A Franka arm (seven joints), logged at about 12 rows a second.
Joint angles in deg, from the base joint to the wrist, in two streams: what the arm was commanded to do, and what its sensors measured. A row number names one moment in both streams.
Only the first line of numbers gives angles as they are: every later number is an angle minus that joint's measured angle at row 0.
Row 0, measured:
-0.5 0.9 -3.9 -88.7 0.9 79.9 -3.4
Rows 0 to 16, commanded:
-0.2 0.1 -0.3 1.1 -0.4 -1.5 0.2
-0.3 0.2 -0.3 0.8 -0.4 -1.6 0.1
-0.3 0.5 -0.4 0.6 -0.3 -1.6 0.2
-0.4 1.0 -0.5 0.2 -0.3 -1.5 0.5
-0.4 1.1 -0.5 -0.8 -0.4 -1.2 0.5
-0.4 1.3 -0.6 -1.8 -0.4 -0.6 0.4
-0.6 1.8 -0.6 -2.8 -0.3 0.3 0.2
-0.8 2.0 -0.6 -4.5 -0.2 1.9 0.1
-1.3 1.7 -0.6 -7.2 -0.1 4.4 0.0
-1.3 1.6 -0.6 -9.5 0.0 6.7 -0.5
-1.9 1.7 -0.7 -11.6 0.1 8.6 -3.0
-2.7 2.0 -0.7 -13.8 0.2 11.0 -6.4
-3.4 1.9 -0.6 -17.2 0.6 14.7 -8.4
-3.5 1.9 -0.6 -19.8 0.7 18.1 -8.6
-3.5 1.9 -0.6 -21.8 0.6 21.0 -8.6
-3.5 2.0 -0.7 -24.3 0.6 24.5 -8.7
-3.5 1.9 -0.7 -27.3 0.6 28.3 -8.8
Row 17, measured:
-3.3 3.3 -0.8 -22.3 0.1 23.1 -7.5
